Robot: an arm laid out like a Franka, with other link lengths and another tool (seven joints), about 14 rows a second.
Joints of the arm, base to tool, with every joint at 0 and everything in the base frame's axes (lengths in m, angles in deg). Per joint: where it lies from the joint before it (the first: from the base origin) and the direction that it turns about. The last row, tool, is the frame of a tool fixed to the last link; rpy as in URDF.
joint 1: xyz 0 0 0.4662 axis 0 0 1
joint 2: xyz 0 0 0 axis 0 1 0
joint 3: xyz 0 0 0.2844 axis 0 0 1
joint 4: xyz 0.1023 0 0 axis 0 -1 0
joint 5: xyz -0.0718 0 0.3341 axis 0 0 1
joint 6: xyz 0 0 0 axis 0 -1 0
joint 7: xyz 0.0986 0 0 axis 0 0 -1
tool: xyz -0.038 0.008 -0.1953 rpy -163.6 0 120
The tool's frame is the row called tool.
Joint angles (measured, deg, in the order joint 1, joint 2, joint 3, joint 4, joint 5, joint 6, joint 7), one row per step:
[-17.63, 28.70, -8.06, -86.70, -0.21, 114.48, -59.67]
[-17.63, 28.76, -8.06, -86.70, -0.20, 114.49, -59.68]
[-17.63, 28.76, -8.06, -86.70, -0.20, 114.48, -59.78]
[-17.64, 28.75, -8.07, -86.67, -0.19, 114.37, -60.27]
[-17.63, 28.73, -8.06, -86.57, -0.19, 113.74, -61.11]
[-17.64, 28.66, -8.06, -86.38, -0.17, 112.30, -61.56]
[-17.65, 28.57, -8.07, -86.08, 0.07, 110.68, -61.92]
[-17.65, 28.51, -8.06, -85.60, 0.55, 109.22, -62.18]
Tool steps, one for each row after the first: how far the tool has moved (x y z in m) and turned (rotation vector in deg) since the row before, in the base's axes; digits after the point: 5 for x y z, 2 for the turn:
[-0.00003, 0.00003, -0.00064, 0.02, 0.04, 0.01]
[0.00000, -0.00005, -0.00001, 0.01, 0.01, 0.10]
[-0.00016, -0.00037, 0.00020, 0.05, 0.09, 0.46]
[-0.00118, 0.00036, 0.00017, 0.26, 0.51, 0.82]
[-0.00353, 0.00132, 0.00040, 0.54, 1.08, 0.34]
[-0.00348, 0.00193, 0.00111, 0.74, 1.03, 0.15]
[-0.00186, 0.00245, 0.00210, 0.82, 0.64, 0.01]

